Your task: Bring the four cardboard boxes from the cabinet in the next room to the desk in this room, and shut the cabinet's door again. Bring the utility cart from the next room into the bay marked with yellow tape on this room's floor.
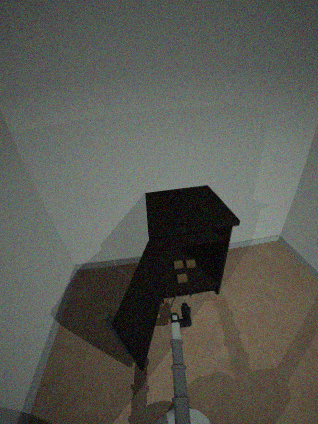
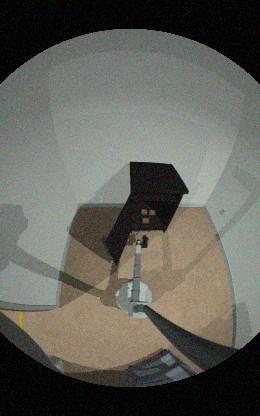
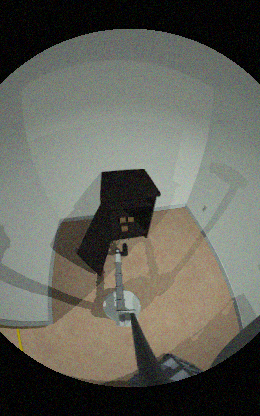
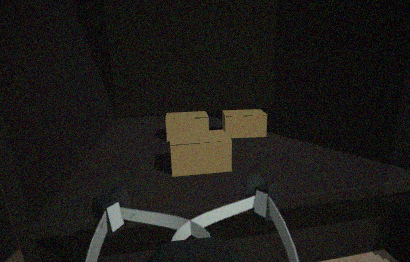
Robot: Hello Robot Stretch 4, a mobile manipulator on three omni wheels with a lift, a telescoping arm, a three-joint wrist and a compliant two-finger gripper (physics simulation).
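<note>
The dark cabinet [image 1: 182, 212] [image 2: 155, 177] [image 3: 127, 185] stands against the far wall. Its door [image 1: 137, 305] [image 2: 120, 230] [image 3: 95, 240] is swung open to the left. Three cardboard boxes show on its inside surface: a front box [image 1: 182, 278] [image 2: 145, 220] [image 3: 124, 228] [image 4: 201, 157], a back left box [image 1: 178, 264] [image 4: 186, 125] and a back right box [image 1: 190, 263] [image 4: 245, 125]. A fourth box does not show. My gripper [image 4: 188, 194] is open and empty at the cabinet's front edge, short of the front box and apart from it. The desk does not show.
Yellow tape [image 2: 21, 320] [image 3: 20, 340] shows on the floor at lower left, past a wall end. A dark frame with grey panels [image 2: 162, 371] [image 3: 175, 367] is at the bottom; I cannot tell if it is the cart. Walls flank the cabinet.
</note>
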